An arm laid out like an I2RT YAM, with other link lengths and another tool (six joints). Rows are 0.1 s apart.
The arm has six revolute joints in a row. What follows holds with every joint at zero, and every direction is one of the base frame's. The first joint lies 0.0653 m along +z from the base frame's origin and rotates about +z. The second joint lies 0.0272 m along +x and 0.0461 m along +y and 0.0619 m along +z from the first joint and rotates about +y. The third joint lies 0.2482 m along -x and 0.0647 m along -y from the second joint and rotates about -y. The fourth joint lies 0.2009 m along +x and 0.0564 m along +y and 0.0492 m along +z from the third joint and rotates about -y. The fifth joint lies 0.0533 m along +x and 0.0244 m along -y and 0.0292 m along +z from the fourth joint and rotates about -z. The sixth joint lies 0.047 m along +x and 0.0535 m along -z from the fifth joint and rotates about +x. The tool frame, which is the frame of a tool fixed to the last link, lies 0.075 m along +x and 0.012 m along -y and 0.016 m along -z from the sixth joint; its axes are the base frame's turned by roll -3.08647, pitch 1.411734 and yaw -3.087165 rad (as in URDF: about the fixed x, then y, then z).
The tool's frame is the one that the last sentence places.
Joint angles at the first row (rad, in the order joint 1, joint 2, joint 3, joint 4, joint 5, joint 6):
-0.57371 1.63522 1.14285 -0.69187 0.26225 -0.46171
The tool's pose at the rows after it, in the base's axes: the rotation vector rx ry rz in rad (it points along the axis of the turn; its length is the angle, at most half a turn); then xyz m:
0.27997 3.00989 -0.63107 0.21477 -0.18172 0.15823
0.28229 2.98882 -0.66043 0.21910 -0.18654 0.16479
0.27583 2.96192 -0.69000 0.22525 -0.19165 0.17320
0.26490 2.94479 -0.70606 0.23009 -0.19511 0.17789
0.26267 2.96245 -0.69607 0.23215 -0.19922 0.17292
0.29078 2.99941 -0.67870 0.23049 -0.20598 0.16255
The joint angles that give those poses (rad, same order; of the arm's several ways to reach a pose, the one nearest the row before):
-0.57372 1.64137 1.15505 -0.68723 0.26691 -0.46632
-0.57525 1.64600 1.18563 -0.68875 0.27765 -0.47246
-0.57523 1.65208 1.22546 -0.69182 0.28530 -0.48314
-0.57525 1.65969 1.25163 -0.69032 0.28686 -0.49392
-0.58441 1.68875 1.26394 -0.68875 0.28228 -0.50158
-0.60585 1.73165 1.27013 -0.68726 0.28227 -0.50008

